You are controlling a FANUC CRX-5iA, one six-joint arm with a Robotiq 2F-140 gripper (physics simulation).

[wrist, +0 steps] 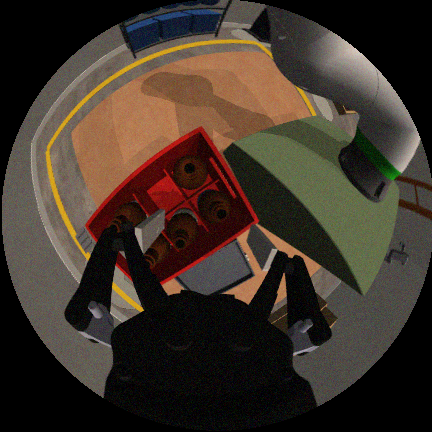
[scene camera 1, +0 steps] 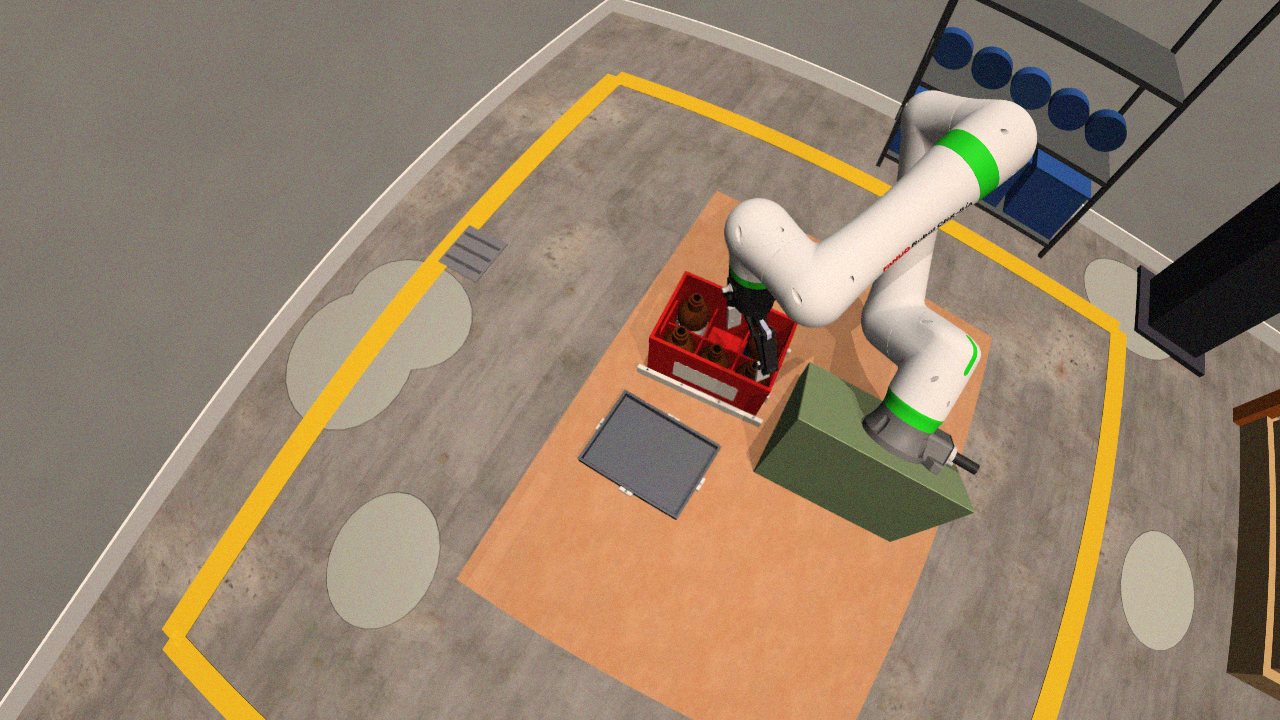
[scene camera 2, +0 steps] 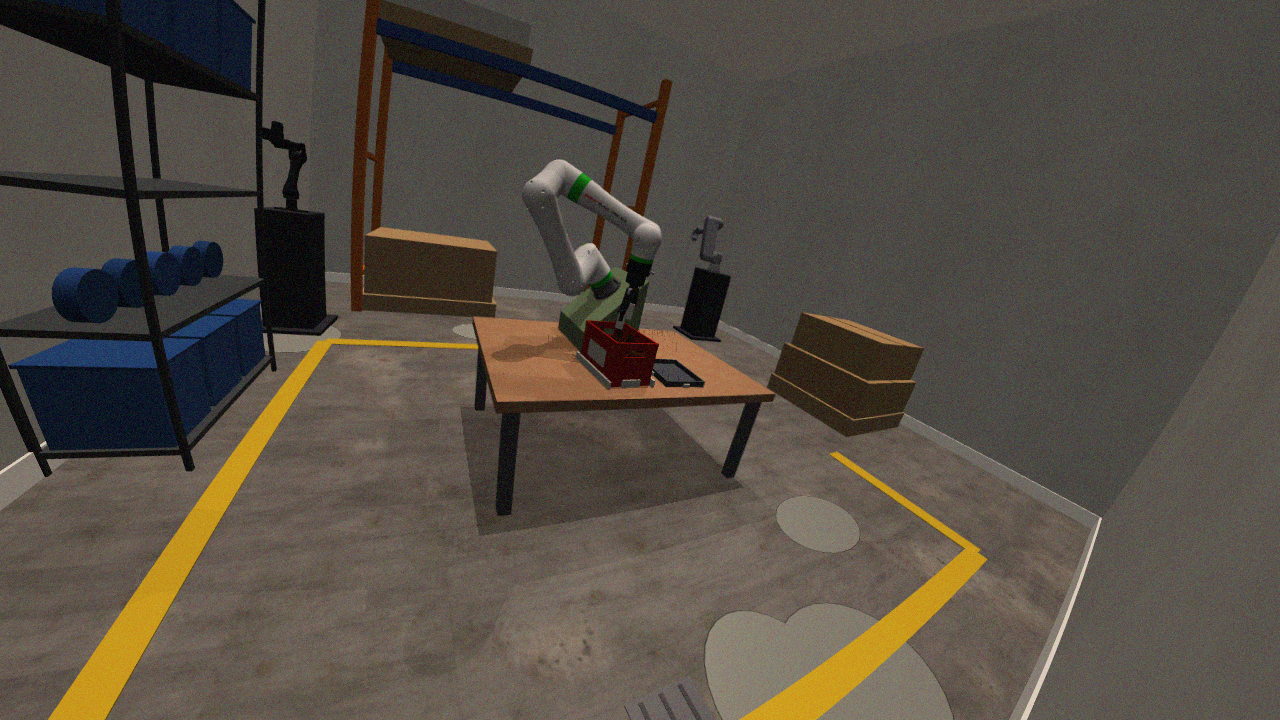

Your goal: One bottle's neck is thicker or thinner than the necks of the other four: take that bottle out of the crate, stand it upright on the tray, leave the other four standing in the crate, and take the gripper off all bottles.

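Frame: origin at the arm's base, x down, y back, z left, level; millimetres.
Seen in the pictures: gripper, fingertip midpoint: [wrist: 207, 226] [scene camera 1: 747, 350] [scene camera 2: 623, 323]; arm's base, origin of the base link: [wrist: 362, 173] [scene camera 1: 893, 441] [scene camera 2: 607, 289].
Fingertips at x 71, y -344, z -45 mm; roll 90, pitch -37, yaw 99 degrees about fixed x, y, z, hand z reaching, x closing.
Offsets run from my fingertips to a thing's middle. "pt": to the spot under its first point. Level surfaces: height alone.
The red crate @(dx +106, dy -63, dz -32 mm) [scene camera 1: 662, 358] [scene camera 2: 633, 362] [wrist: 225, 236] stands on the table and holds five upright brown bottles, among them one at the far left in scene camera 1 [scene camera 1: 691, 313] and two in the wrist view's middle [wrist: 182, 229] [wrist: 215, 205]. One compartment @(pt dx +185, dy -75, dz -84 mm) [wrist: 162, 192] is free of bottles. Which neck differs I cannot tell. My gripper [scene camera 1: 748, 343] [wrist: 207, 226] is open, fingers pointing down at the crate, with nothing between them. In the wrist view its left finger partly hides two bottles; its right finger shows beyond the crate's rim. The grey tray @(pt dx +188, dy -78, dz +244 mm) [scene camera 1: 648, 454] [scene camera 2: 677, 373] [wrist: 217, 275] bears no bottle.
A large green block [scene camera 1: 859, 474] [wrist: 300, 185] under the arm's base stands close beside the crate. A white rail @(dx +178, dy -52, dz +67 mm) [scene camera 1: 698, 394] runs along the crate's tray side. The wooden table @(dx +193 mm) [scene camera 1: 716, 591] [scene camera 2: 537, 385] carries all of these. A shelf rack with blue containers stands farther off.
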